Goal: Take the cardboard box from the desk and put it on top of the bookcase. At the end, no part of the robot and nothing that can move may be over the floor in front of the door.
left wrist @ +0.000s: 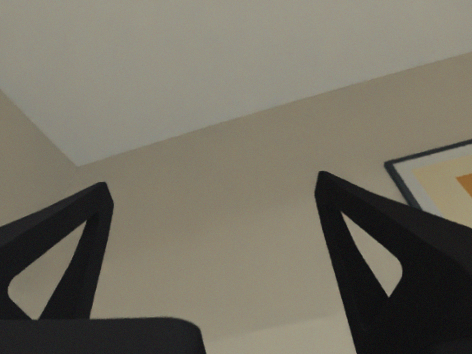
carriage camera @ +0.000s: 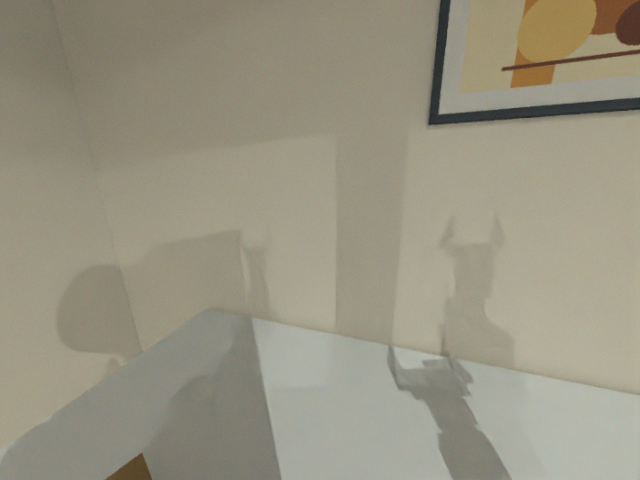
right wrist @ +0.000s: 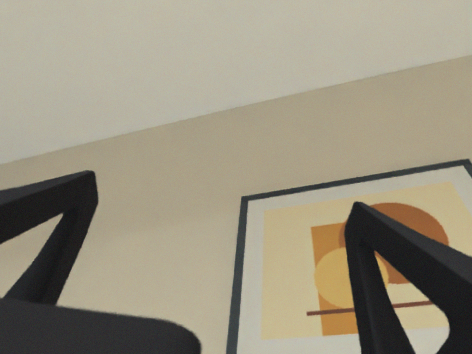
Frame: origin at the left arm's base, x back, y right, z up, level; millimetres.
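Seen in the pictures: left gripper, fingertip midpoint: [left wrist: 213, 187]; right gripper, fingertip midpoint: [right wrist: 223, 200].
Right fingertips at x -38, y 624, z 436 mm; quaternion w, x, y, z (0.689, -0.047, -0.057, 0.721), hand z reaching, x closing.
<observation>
A point is followed by its place in that frame.
The white desk [carriage camera: 341, 423] @[x -320, y 372, z -164 mm] fills the lower part of the carriage view, with its far edge against the wall. A brown corner of the cardboard box [carriage camera: 131, 469] @[x -209, y -39, z -114 mm] shows on the desk at the bottom left edge of that view; the rest of the box is cut off. My left gripper [left wrist: 213, 187] @[x -47, y 7, z 433 mm] is open and empty, with wall and ceiling behind its fingers. My right gripper [right wrist: 223, 200] @[x -38, y 624, z 436 mm] is open and empty, with wall and part of a picture behind its fingers. Neither gripper shows in the carriage view. The bookcase and the door do not show.
A framed picture [carriage camera: 537, 105] @[x -491, y 841, z 574 mm] [left wrist: 400, 182] @[x -566, y 632, z 895 mm] [right wrist: 252, 270] @[x -554, y 664, z 763 mm] hangs on the wall above the desk. A room corner rises left of the desk, where two walls meet. Shadows of the arms and grippers fall on the desk and wall. The ceiling [left wrist: 200, 60] @[x -459, y -31, z 1553 mm] [right wrist: 200, 55] @[x -413, y 430, z 1553 mm] shows in both wrist views.
</observation>
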